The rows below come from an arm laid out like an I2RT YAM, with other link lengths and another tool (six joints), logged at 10 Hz.
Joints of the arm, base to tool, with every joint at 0 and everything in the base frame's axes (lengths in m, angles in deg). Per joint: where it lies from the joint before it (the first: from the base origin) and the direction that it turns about. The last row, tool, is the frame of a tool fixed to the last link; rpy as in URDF.
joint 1: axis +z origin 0 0 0.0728
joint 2: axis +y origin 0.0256 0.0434 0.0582
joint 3: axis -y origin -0.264 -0.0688 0
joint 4: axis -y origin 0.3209 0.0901 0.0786
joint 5: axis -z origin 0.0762 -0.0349 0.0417
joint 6: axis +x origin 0.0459 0 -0.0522
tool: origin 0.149 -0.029 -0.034 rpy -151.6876 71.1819 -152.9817
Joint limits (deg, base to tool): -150..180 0..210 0..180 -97..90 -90..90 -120..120
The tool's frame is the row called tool.
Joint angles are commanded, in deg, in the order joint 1, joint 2, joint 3, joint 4, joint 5, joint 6. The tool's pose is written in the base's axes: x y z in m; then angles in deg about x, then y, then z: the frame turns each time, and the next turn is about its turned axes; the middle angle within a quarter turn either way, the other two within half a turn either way. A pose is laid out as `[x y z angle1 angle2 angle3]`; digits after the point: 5 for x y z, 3 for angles.
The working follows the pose.
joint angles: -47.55 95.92 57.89 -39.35 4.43 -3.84
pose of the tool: [0.23842 -0.28491 -0.01310 177.479 -8.362 -143.765]
Where each joint sits with the arm in this pose, in the base's axes (m; each line is computed from the numbers above, not from the rounded line before):
joint 1: 0.0000 0.0000 0.0728
joint 2: 0.0493 0.0104 0.1310
joint 3: 0.0169 -0.0561 0.3936
joint 4: 0.2867 -0.2176 0.2578
joint 5: 0.2996 -0.2834 0.1926
joint 6: 0.2694 -0.2556 0.1365
the tool: 0.2384 -0.2849 -0.0131

